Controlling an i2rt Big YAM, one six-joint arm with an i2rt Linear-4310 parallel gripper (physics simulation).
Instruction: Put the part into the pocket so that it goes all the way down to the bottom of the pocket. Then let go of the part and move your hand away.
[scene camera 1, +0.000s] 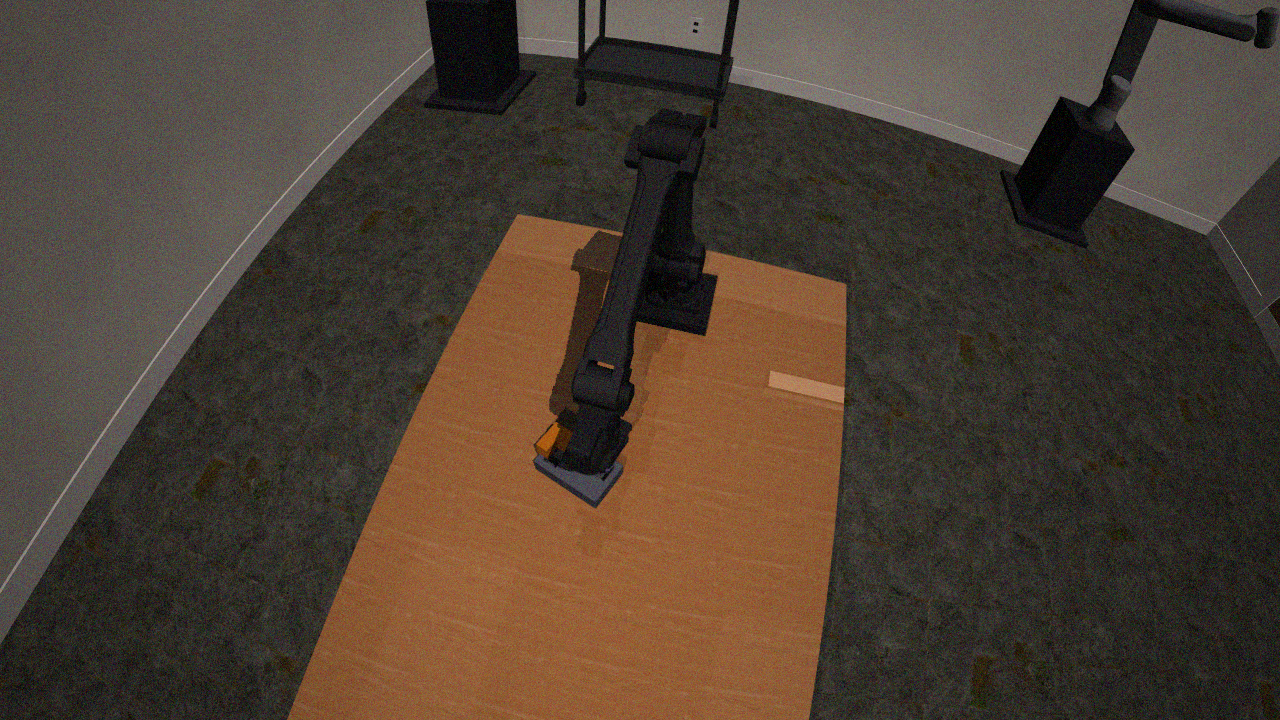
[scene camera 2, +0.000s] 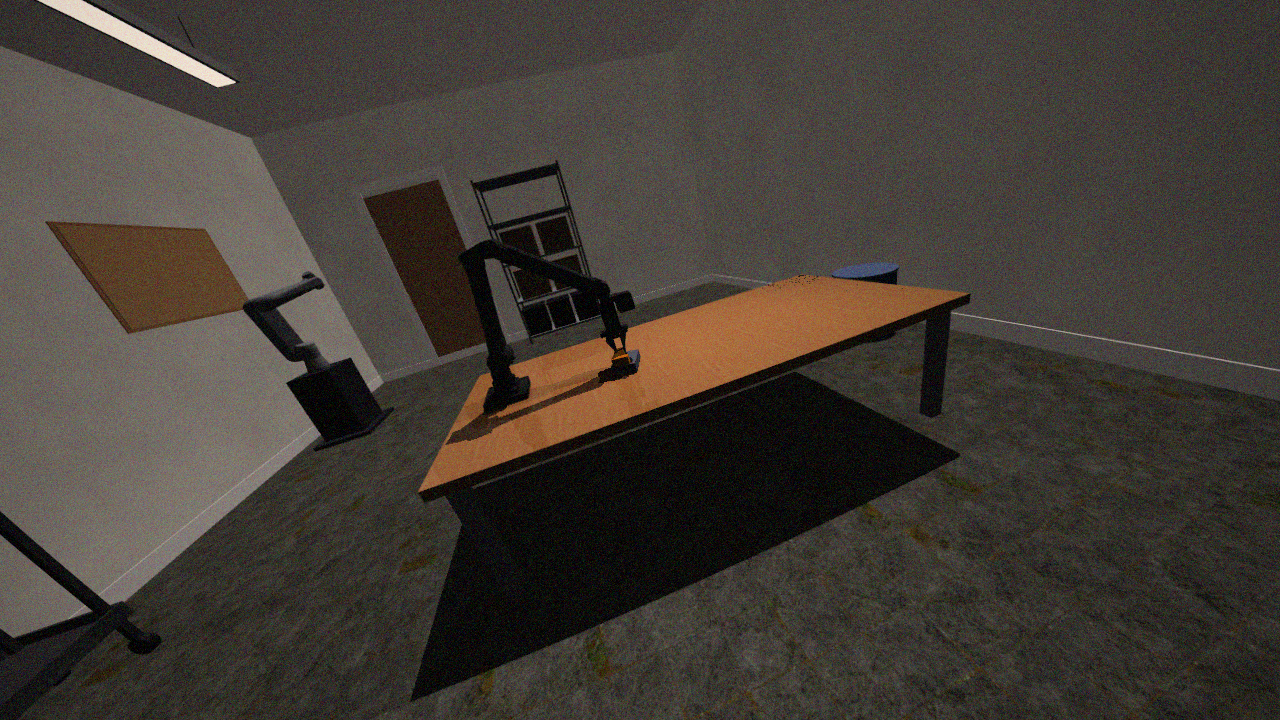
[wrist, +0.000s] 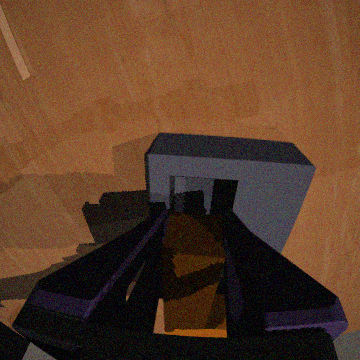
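Seen in the pictures: gripper, fingertip midpoint: (scene camera 1: 601, 465) (wrist: 194, 214); arm's base at its link origin: (scene camera 1: 677, 295) (scene camera 2: 507, 389).
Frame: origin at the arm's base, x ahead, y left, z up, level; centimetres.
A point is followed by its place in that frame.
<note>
The orange part (scene camera 1: 547, 441) {x 44.7, y -14.8, z 3.9 cm} (scene camera 2: 621, 359) {x 43.7, y -15.9, z 3.3 cm} (wrist: 194, 237) {x 45.3, y -4.8, z 2.8 cm} is held between the fingers of my gripper (scene camera 2: 619, 347) {x 45.4, y -4.4, z 1.4 cm} (wrist: 194, 214) {x 45.4, y -4.4, z 1.4 cm}, which is shut on it. The grey block with the pocket (scene camera 1: 590, 488) {x 50.1, y -5.2, z 0.7 cm} (scene camera 2: 634, 360) {x 48.2, y -14.2, z 0.8 cm} (wrist: 272, 187) {x 49.8, y -4.2, z 0.8 cm} lies on the table under and just beyond the fingers. In the wrist view, the far stretch of the pocket (wrist: 192, 192) {x 44.9, y -5.5, z -2.3 cm} shows open, with shadow in it. The part and fingertips cover the pocket's near end. How deep the part's lower end stands, and whether it is inside the pocket, is hidden.
A pale flat strip (scene camera 1: 805, 386) (wrist: 15, 47) lies on the wooden table (scene camera 1: 626, 608) {x 69.4, y 6.7, z -2.9 cm} (scene camera 2: 760, 331) {x 97.3, y -16.8, z -2.8 cm}, near its right edge in scene camera 1. A dark cart (scene camera 1: 657, 82) and another arm on a black pedestal (scene camera 1: 1069, 170) (scene camera 2: 338, 402) stand off the table.
</note>
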